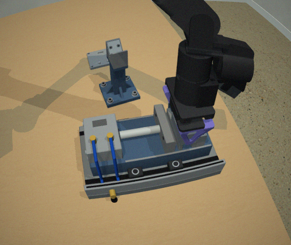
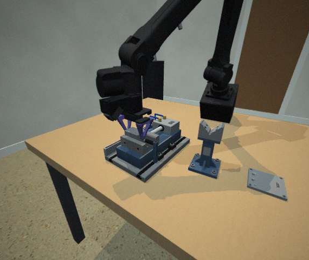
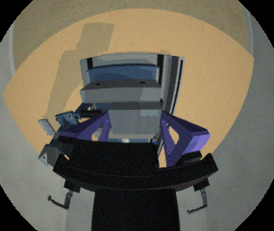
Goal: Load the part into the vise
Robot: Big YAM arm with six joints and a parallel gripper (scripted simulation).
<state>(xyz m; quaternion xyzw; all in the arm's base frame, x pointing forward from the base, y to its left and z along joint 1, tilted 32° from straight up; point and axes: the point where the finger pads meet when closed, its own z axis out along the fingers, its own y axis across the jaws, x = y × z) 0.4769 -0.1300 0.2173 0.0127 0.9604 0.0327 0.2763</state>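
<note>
Right now the grey part is 1 cm below my hand. The rest, counted from my hand: fixed jaw: 3 cm ahead, 2 cm to the left, 2 cm below; black work stop: 7 cm to the left, 1 cm below; moving jaw: 4 cm behind, 2 cm to the left, 2 cm below.
</note>
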